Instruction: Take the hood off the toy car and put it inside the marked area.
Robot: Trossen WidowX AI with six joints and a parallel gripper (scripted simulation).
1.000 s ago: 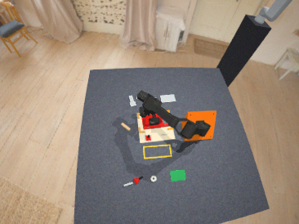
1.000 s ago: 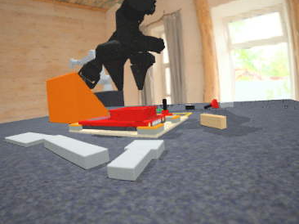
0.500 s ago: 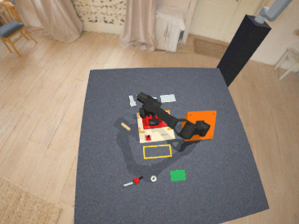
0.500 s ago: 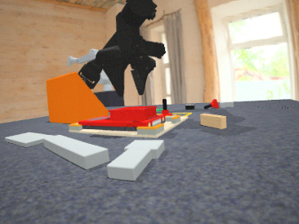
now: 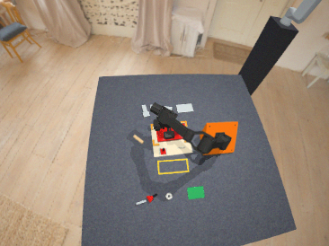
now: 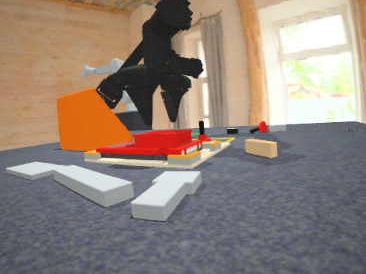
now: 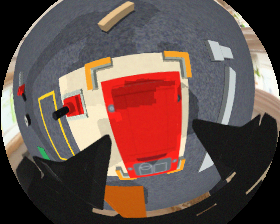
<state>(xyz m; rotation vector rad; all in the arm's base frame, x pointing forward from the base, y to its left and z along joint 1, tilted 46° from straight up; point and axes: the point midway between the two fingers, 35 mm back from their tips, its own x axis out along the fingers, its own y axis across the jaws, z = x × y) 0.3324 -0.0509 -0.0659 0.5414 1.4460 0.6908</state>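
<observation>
Right now the red hood is 30 mm below my gripper tip. Round my gripper tip: cream baseplate: 30 mm behind, 20 mm to the left, 50 mm below; then wooden block: 180 mm ahead, 40 mm to the left, 50 mm below; then green square: 160 mm behind, 400 mm to the left, 70 mm below.
</observation>
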